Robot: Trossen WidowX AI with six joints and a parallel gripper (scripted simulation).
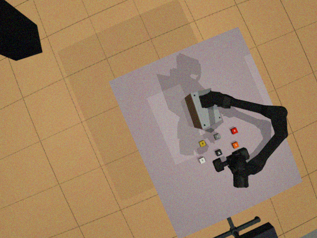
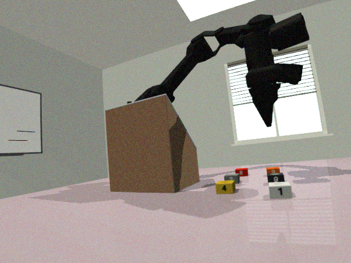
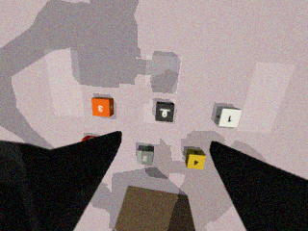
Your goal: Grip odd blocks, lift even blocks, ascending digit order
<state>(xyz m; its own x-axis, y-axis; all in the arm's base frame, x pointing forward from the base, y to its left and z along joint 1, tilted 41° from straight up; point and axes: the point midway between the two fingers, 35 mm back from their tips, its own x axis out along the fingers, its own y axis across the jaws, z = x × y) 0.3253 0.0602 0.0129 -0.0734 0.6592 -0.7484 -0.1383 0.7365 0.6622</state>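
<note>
My gripper tip is now 11 cm to the left of the white 1 block, 11 cm above it and 2 cm short of it. The rest, counted from my gripper tip: grey 2 block: 11 cm below, 10 cm behind, 1 cm to the left; then orange 3 block: 11 cm to the left, 11 cm below, 2 cm behind; then black 9 block: 11 cm below.
</note>
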